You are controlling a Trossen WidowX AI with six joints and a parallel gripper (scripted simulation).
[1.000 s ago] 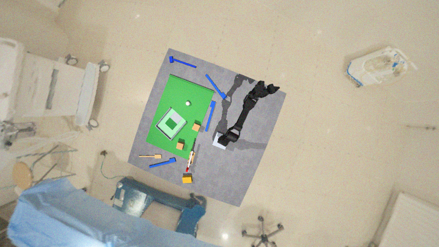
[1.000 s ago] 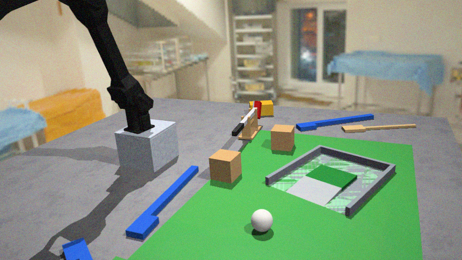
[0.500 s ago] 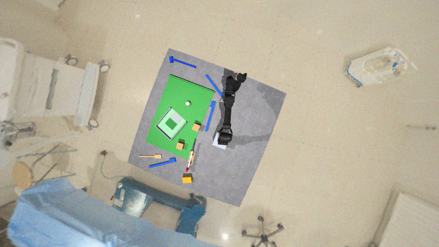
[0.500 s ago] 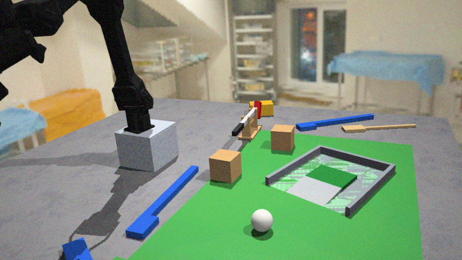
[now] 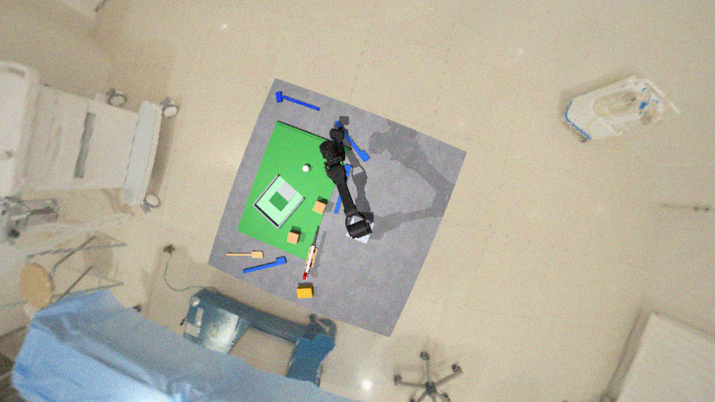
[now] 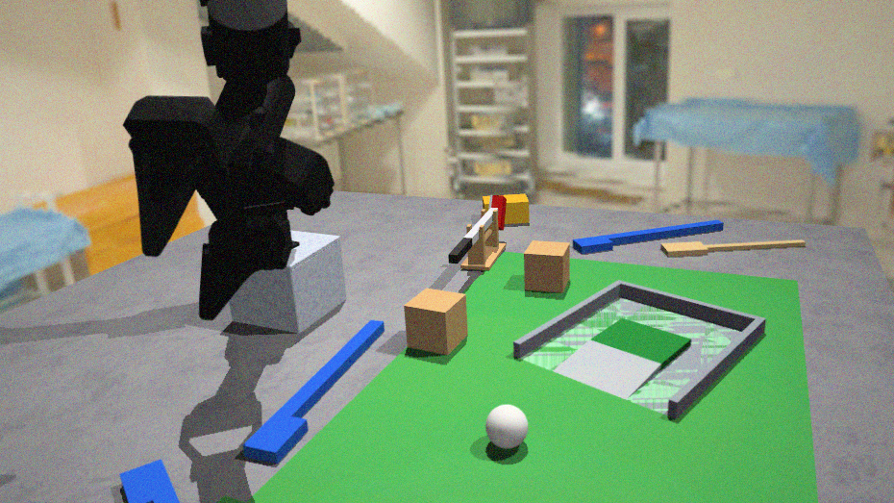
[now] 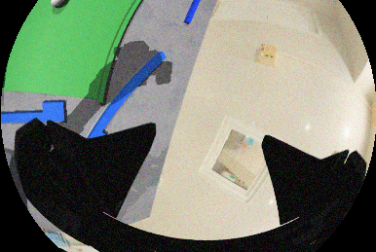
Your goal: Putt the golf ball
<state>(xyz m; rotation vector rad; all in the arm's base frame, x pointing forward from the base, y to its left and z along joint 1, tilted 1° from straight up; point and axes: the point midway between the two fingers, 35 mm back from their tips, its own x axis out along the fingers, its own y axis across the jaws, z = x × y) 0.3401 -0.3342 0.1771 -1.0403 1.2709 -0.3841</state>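
Right now my gripper tip is 680 mm to the right of the red putter, 190 mm past it and 190 mm above it. From my gripper tip the other things lie so: green mat: 420 mm to the left, 250 mm below, 120 mm ahead; white golf ball: 250 mm to the left, 220 mm below, 110 mm ahead; wooden stand: 700 mm to the left, 210 mm below, 190 mm behind.
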